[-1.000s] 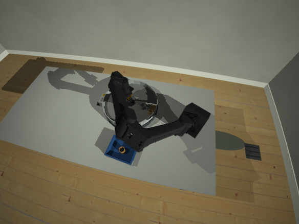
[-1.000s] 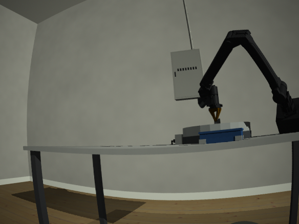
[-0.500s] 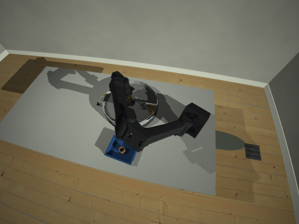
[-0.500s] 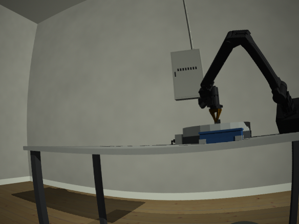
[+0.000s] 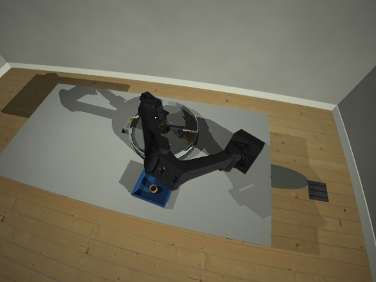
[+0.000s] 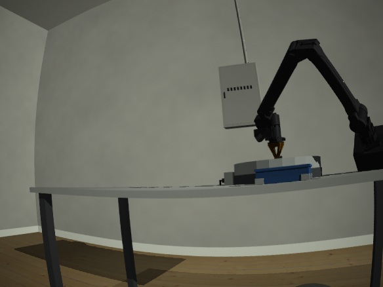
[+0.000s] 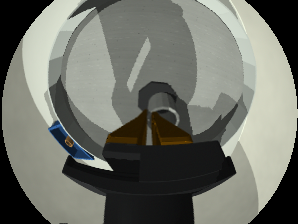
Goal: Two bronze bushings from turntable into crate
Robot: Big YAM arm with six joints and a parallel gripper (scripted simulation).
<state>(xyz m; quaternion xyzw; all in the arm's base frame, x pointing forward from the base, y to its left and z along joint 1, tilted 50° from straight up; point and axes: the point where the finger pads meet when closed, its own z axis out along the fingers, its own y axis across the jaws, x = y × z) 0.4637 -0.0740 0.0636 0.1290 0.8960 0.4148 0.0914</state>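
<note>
The round grey turntable lies 50 mm below my hand and 10 mm to the right of it. From my hand the other things lie so: blue crate (330 mm to the left, 130 mm behind, 80 mm below).
</note>
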